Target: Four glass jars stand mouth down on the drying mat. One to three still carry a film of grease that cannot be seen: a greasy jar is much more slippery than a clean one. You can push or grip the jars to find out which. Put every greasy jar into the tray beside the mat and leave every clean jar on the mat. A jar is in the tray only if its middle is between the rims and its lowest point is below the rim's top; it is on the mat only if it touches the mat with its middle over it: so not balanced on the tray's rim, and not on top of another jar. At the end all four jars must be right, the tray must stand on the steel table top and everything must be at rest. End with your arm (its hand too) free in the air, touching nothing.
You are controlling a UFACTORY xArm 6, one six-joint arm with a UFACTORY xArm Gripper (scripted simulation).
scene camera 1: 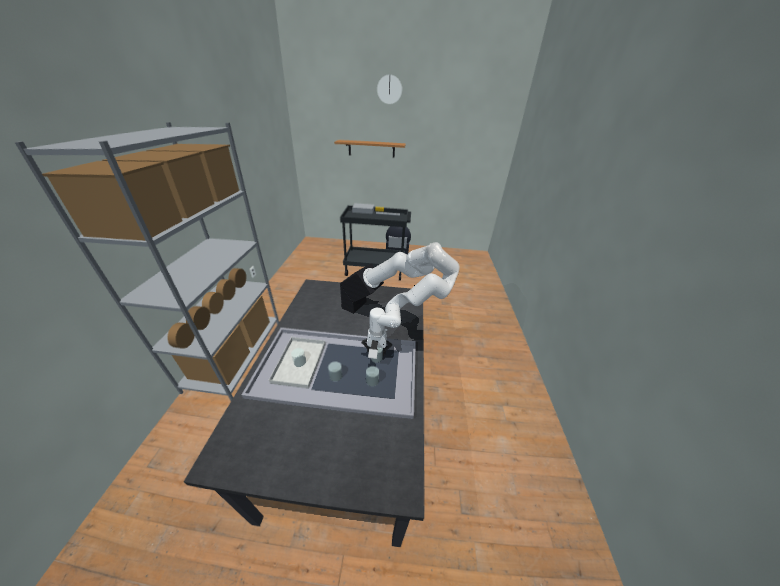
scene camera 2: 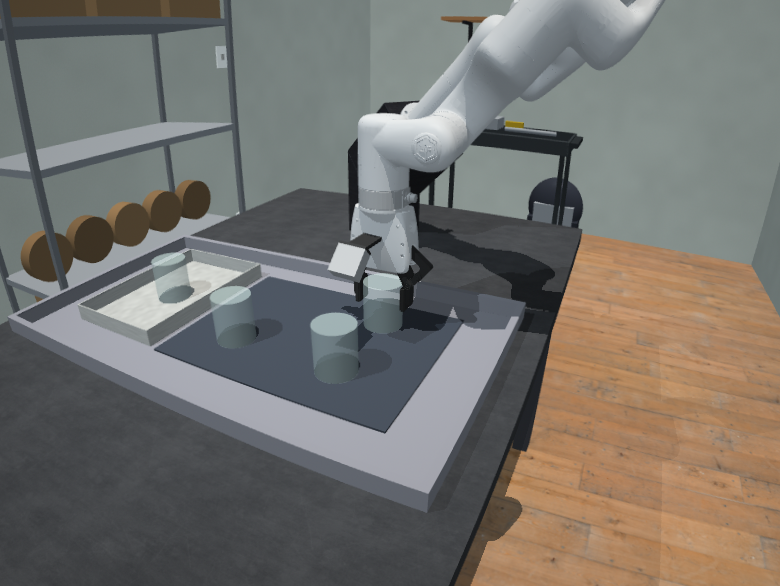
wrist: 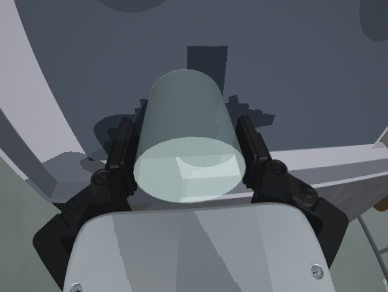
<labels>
same spot on dark drying mat: (wrist: 306,81) = (scene camera 1: 356,359)
</labels>
